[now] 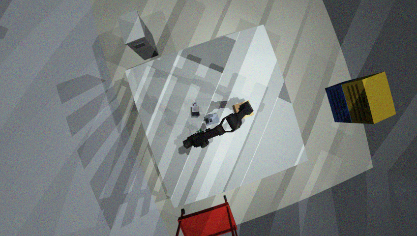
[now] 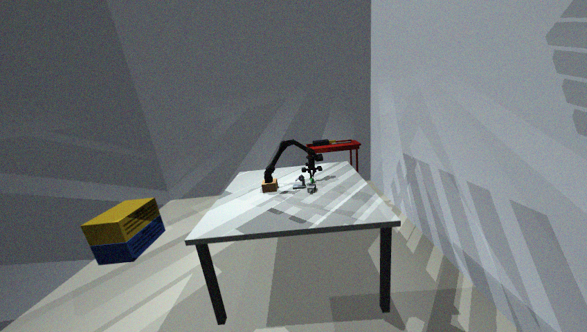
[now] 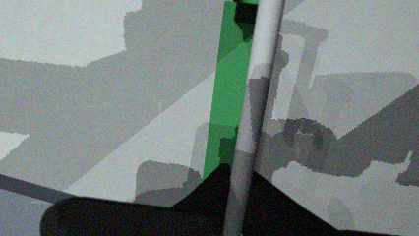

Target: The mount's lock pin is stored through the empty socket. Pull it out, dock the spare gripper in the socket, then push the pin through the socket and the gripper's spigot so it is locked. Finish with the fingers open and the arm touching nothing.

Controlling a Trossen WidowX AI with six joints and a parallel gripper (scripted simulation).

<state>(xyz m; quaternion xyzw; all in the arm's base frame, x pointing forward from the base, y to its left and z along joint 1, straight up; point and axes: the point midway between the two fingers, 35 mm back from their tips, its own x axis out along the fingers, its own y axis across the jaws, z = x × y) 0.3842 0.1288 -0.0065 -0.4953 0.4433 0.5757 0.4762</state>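
Now: gripper tip 20 mm to the right of the green part and 20 mm above it. From my gripper tip the other things lie so: spare gripper: 10 mm behind, 220 mm to the right, 20 mm below; then grey mount: 100 mm behind, 100 mm to the right, 10 mm above.
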